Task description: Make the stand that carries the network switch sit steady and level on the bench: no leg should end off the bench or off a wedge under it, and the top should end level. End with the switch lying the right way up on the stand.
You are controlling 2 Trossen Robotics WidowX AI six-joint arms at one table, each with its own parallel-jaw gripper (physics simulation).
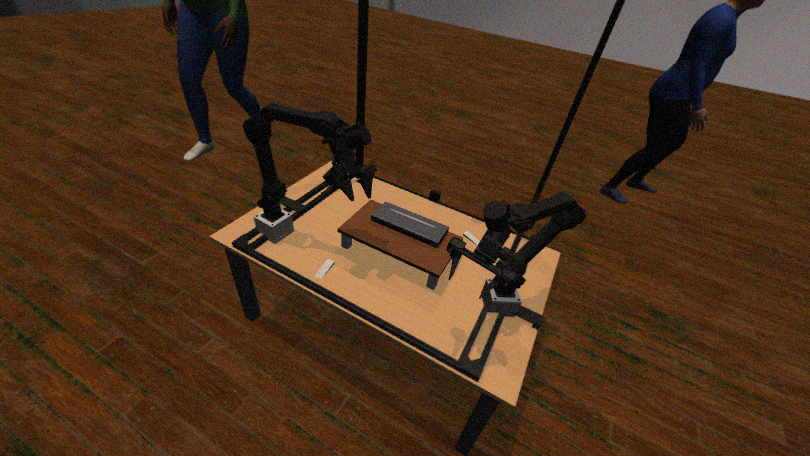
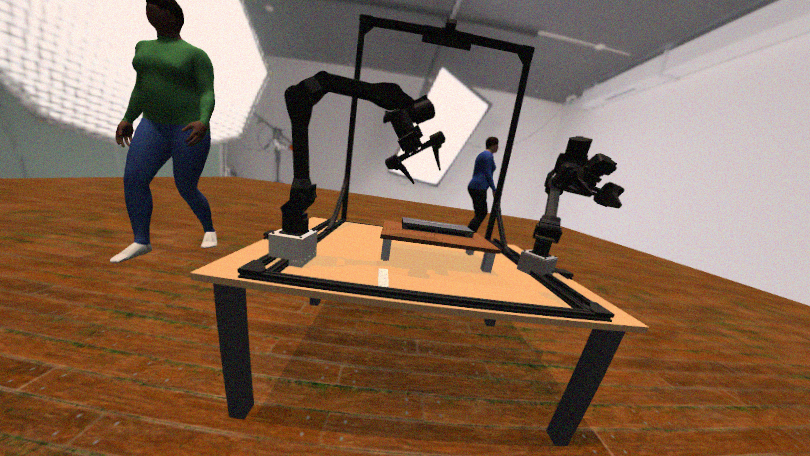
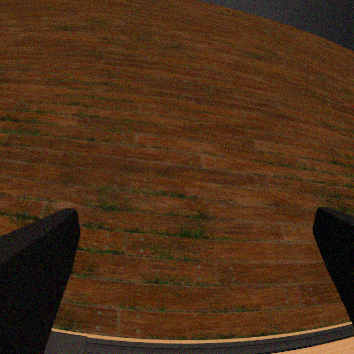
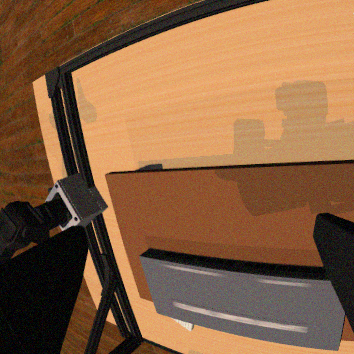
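Where they show: left gripper, fingertip midpoint: [image 1: 464,288] [image 2: 605,201] [image 3: 201,222]; right gripper, fingertip midpoint: [image 1: 361,199] [image 2: 427,177] [image 4: 202,233]; left arm's base, origin of the base link: [image 1: 503,289] [image 2: 539,254] [image 4: 60,209]; right arm's base, origin of the base link: [image 1: 272,215] [image 2: 294,232].
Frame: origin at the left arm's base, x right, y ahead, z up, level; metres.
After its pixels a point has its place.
The brown stand [image 1: 385,240] {x 0.196, y 0.409, z 0.018 m} [image 2: 396,231] {x 0.275, y 0.513, z 0.018 m} [image 4: 175,205] {x 0.139, y 0.311, z 0.018 m} is upright on the bench; I cannot tell whether its top is exactly level. Its front legs [image 1: 346,240] {x 0.236, y 0.556, z -0.030 m} [image 2: 487,261] {x 0.060, y 0.248, z -0.033 m} show; leg contact is too small to judge. The dark grey switch [image 1: 408,222] {x 0.276, y 0.323, z 0.046 m} [image 2: 436,226] {x 0.247, y 0.350, z 0.045 m} [image 4: 240,300] {x 0.283, y 0.334, z 0.045 m} lies on the top's back part. One pale wedge [image 1: 324,268] {x 0.126, y 0.626, z -0.075 m} [image 2: 383,277] {x 0.123, y 0.627, z -0.076 m} lies in front of the stand, another wedge [image 1: 471,237] {x 0.348, y 0.034, z -0.074 m} [image 4: 184,324] {x 0.367, y 0.041, z -0.072 m} behind it. My right gripper [image 1: 361,198] {x 0.160, y 0.502, z 0.222 m} [image 2: 426,176] {x 0.160, y 0.502, z 0.222 m} [image 4: 202,233] {x 0.160, y 0.502, z 0.222 m} is open and empty above the stand. My left gripper [image 1: 467,287] {x -0.203, y 0.222, z 0.232 m} [image 3: 201,222] {x -0.203, y 0.222, z 0.232 m} is open and empty, right of the stand.
Black rails [image 1: 362,308] {x -0.057, y 0.477, z -0.060 m} [image 2: 425,296] {x -0.016, y 0.580, z -0.064 m} run along the edges of the bench [image 1: 396,308] {x -0.034, y 0.362, z -0.082 m} [image 2: 340,274] {x 0.182, y 0.735, z -0.082 m}. Tall black frame posts [image 1: 361,73] {x 0.805, y 0.546, z 0.415 m} [image 2: 512,124] {x 0.386, y -0.183, z 0.582 m} rise behind the stand. Two people [image 1: 212,62] [image 1: 685,73] are on the floor beyond the bench.
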